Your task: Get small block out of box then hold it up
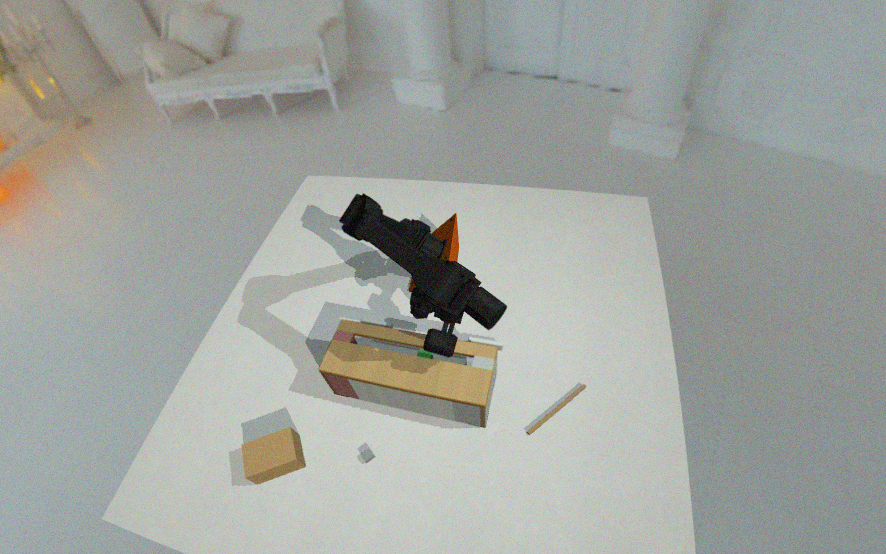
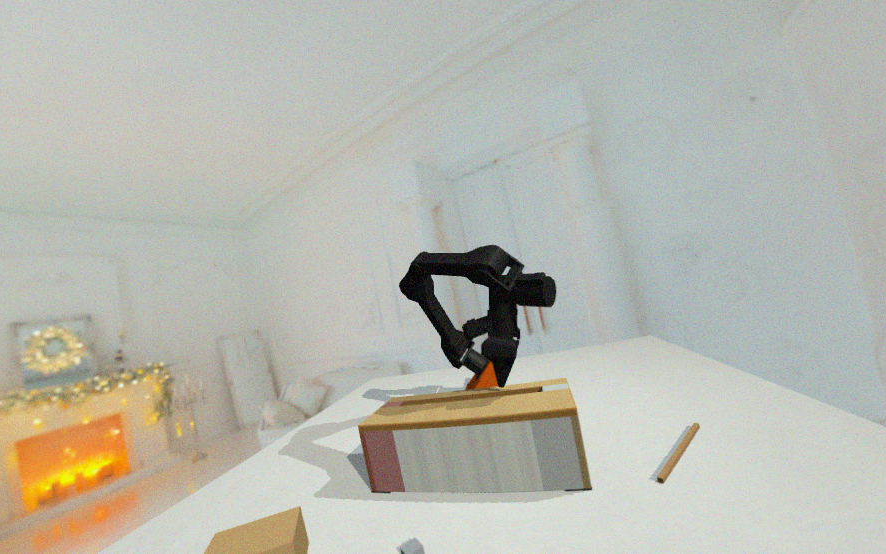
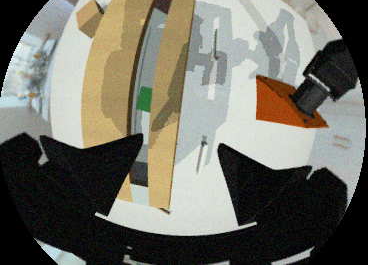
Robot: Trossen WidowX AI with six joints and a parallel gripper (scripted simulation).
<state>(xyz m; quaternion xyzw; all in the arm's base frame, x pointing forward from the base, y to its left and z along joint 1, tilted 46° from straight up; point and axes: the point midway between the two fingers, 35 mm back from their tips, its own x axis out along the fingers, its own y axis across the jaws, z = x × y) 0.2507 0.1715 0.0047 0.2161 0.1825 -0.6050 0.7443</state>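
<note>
The green block lies 5 cm below my gripper tip, 5 cm ahead of it and 4 cm to the right of it. From my gripper tip the other things lie so: tan box: 36 cm ahead, 31 cm to the right, 11 cm below; then grey cube: 28 cm ahead, 13 cm below, 10 cm to the right; then wooden stick: 28 cm to the left, 14 cm below, 6 cm ahead.
</note>
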